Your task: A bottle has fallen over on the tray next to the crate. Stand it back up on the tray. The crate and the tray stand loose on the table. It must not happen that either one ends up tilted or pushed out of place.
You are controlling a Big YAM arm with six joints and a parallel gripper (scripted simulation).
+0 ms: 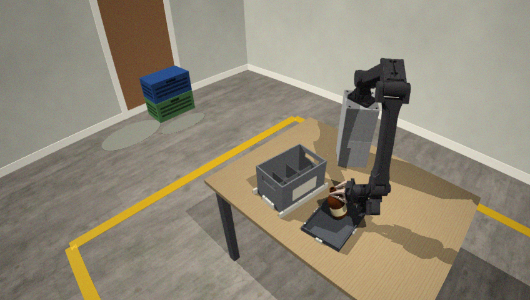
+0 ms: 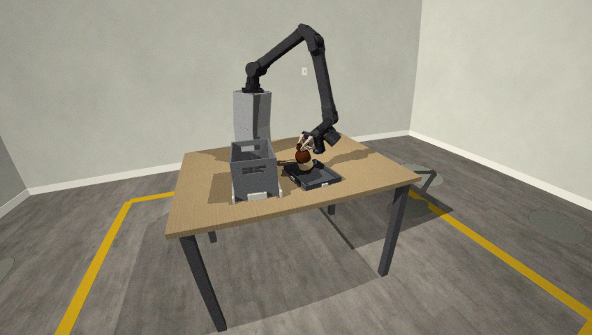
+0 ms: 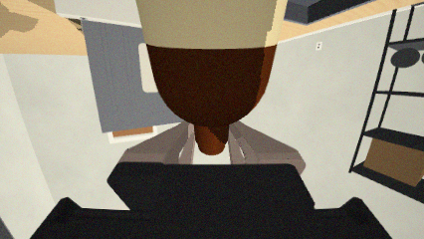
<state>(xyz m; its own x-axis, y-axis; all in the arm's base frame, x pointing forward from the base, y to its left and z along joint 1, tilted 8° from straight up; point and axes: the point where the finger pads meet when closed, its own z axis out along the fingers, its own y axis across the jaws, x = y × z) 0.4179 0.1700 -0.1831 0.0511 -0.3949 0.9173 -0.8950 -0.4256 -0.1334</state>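
Right now my hand is 50 mm above the brown bottle, 20 mm to the right of it and 10 mm past it. From my hand the other things lie so: dark tray 130 mm below, 50 mm to the left, 20 mm ahead; grey crate 230 mm to the right, 60 mm below, 20 mm ahead.
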